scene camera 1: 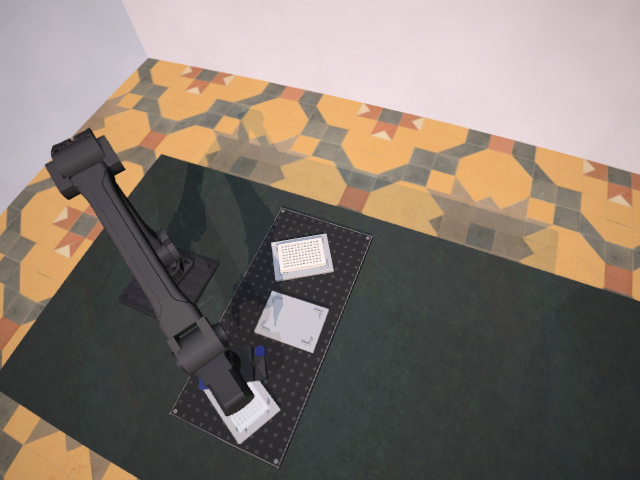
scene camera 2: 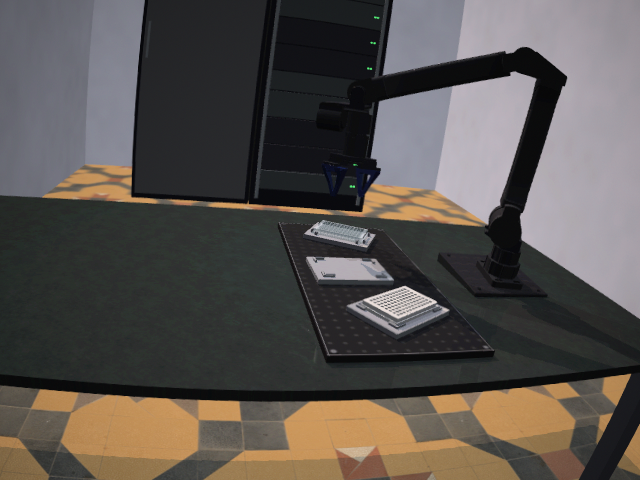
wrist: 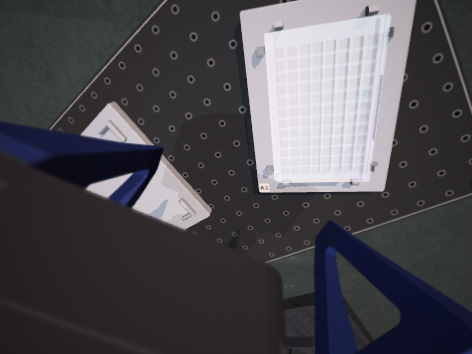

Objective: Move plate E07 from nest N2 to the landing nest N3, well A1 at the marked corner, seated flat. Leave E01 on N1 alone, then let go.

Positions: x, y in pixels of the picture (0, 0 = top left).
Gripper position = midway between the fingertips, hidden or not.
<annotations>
My gripper [scene camera 2: 347, 196] is open and holds nothing. Also in view: a clear well plate [scene camera 2: 325, 228].
</annotations>
